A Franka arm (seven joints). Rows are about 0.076 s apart.
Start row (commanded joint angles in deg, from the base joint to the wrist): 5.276, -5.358, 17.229, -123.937, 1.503, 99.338, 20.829
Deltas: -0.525, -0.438, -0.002, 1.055, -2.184, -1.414, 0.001; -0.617, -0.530, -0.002, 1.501, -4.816, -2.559, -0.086; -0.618, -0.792, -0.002, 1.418, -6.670, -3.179, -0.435; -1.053, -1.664, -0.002, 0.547, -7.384, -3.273, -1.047; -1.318, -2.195, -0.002, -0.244, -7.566, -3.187, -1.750; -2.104, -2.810, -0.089, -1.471, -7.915, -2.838, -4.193
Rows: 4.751, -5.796, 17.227, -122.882, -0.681, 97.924, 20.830; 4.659, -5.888, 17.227, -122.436, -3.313, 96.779, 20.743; 4.658, -6.150, 17.227, -122.519, -5.167, 96.159, 20.394; 4.223, -7.022, 17.227, -123.390, -5.881, 96.065, 19.782; 3.958, -7.553, 17.227, -124.181, -6.063, 96.151, 19.079; 3.172, -8.168, 17.140, -125.408, -6.412, 96.500, 16.636
